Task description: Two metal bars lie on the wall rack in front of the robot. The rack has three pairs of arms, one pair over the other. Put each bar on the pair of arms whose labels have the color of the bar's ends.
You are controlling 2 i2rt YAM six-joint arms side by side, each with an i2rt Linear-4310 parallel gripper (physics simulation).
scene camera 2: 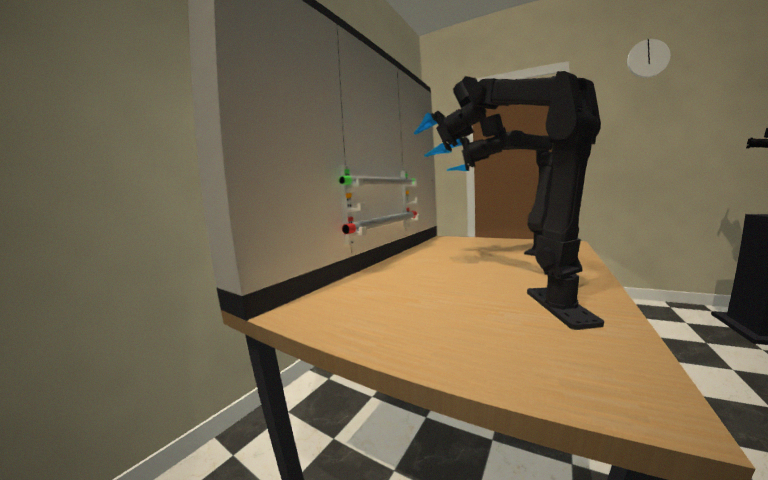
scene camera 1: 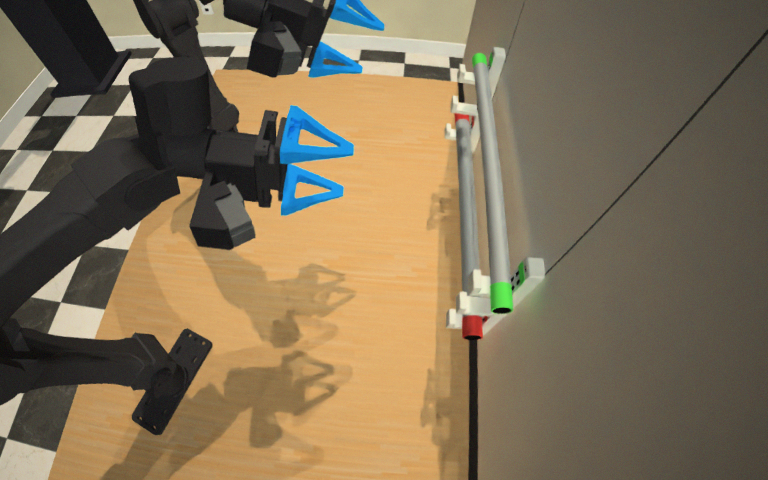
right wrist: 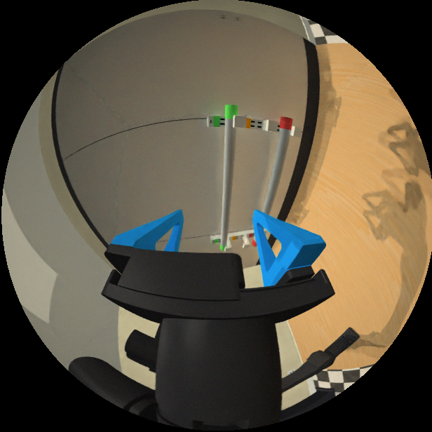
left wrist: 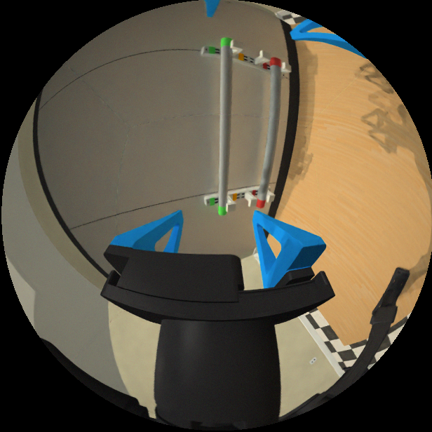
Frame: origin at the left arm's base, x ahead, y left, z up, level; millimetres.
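Seen in the pictures: left gripper, fingertip midpoint: (scene camera 2: 419, 144) (scene camera 1: 372, 50); right gripper, fingertip midpoint: (scene camera 2: 444, 159) (scene camera 1: 348, 172); left arm's base, link origin: (scene camera 2: 560, 307); right arm's base, link origin: (scene camera 1: 173, 380).
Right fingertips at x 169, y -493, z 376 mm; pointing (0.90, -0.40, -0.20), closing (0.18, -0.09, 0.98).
Offsets run from my right fingertips to a thing's top centre. "pt": to the spot under its first point. Level surfaces: height alone.
The green-ended bar {dx +225, dy +8, dz -54 mm} (scene camera 1: 492, 169) (scene camera 2: 379, 180) (left wrist: 225, 120) (right wrist: 228, 170) lies across the top pair of arms, beside the green labels. The red-ended bar {dx +227, dy +13, dz -199 mm} (scene camera 1: 467, 198) (left wrist: 272, 120) (right wrist: 278, 167) lies across the lowest pair, beside the red labels. The middle, orange-labelled pair of the rack {pt dx +148, dy -186, dz -20 mm} (scene camera 1: 535, 267) (left wrist: 205, 51) (right wrist: 210, 121) holds no bar. My left gripper (scene camera 1: 372, 49) (scene camera 2: 420, 144) (left wrist: 217, 214) is open and empty, back from the rack. My right gripper (scene camera 1: 347, 170) (right wrist: 217, 214) is also open, empty and apart from the bars; it is partly hidden in scene camera 2.
The grey wall panel (scene camera 1: 651, 283) (scene camera 2: 283, 141) stands behind the rack, with a dark strip (scene camera 2: 339, 268) along its foot. The wooden table {dz -376 mm} (scene camera 1: 385, 254) (scene camera 2: 424, 316) lies below the arms and carries their shadows. Both grippers have open air between them and the rack.
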